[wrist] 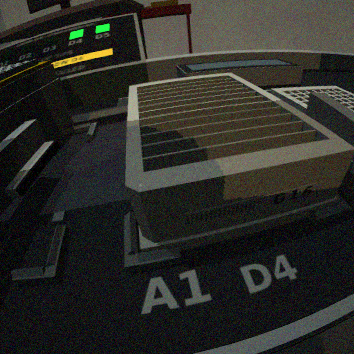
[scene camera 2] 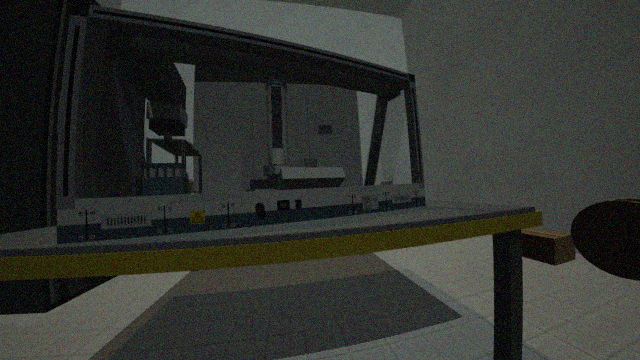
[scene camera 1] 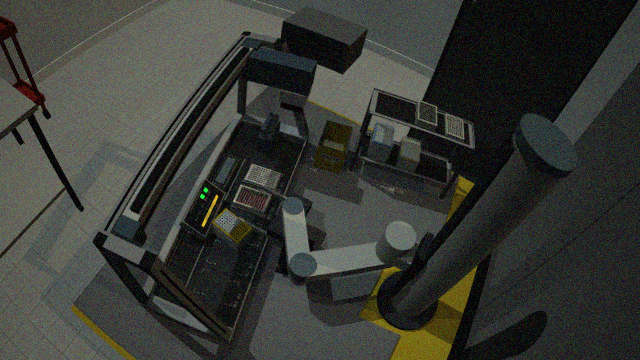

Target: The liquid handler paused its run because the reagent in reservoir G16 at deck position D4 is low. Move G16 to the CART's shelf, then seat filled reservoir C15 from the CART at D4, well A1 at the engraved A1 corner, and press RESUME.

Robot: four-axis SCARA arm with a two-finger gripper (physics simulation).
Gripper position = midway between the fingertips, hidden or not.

My gripper (scene camera 1: 250, 202) carries nothing. Also in view: a 12-trough reservoir (scene camera 1: 248, 199).
The 12-trough reservoir also shows in the wrist view (wrist: 210, 157). My gripper is seen too in the wrist view (wrist: 169, 115).
